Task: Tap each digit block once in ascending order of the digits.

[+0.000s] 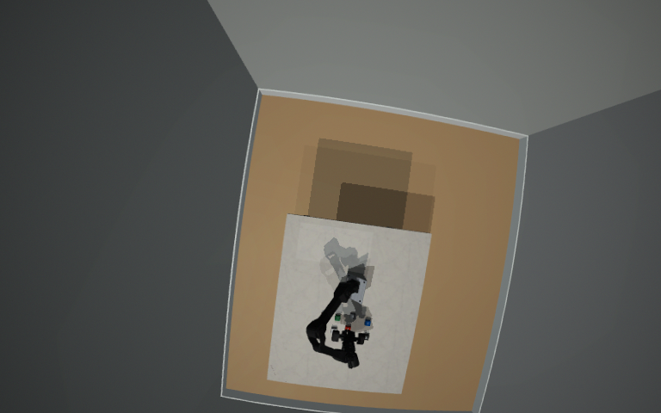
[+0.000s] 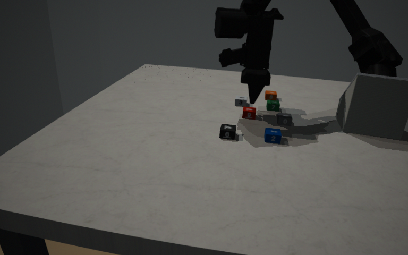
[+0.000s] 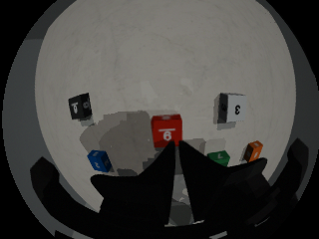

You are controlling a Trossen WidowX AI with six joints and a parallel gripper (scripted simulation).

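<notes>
My gripper tip is 1 cm to the right of the red block and 2 cm above it. Round my gripper tip: white block (3 cm ahead, 8 cm to the right, 2 cm below); green block (6 cm behind, 7 cm to the right, 2 cm below); grey block (8 cm behind, 2 cm to the left, 2 cm below).
</notes>
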